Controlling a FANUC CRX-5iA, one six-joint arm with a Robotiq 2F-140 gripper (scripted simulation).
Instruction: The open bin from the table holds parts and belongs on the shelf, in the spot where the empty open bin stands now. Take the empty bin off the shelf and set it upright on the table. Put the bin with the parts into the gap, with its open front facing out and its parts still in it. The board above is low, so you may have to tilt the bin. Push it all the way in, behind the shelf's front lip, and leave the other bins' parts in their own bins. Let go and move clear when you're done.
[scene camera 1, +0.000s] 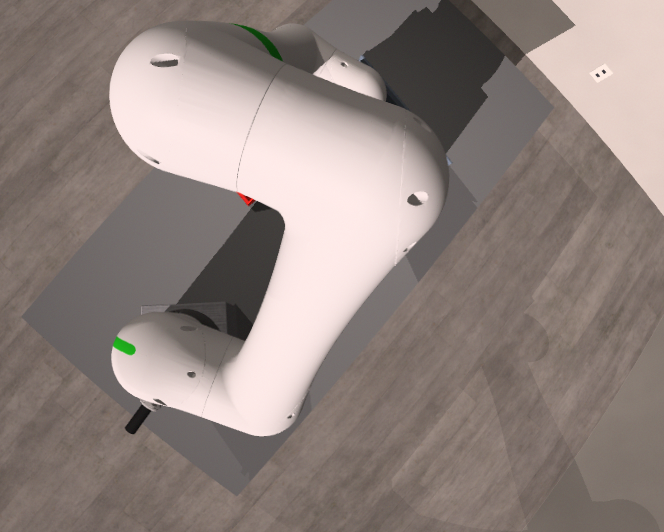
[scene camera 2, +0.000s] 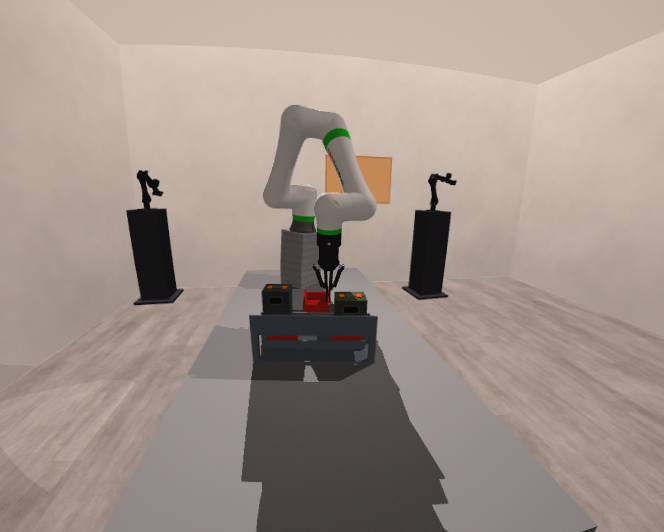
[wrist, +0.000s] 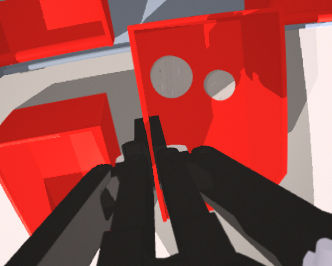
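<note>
You'd see my gripper (scene camera 2: 328, 300) (wrist: 149, 133) here, and there's a dark shelf (scene camera 2: 314, 345) as well.
</note>
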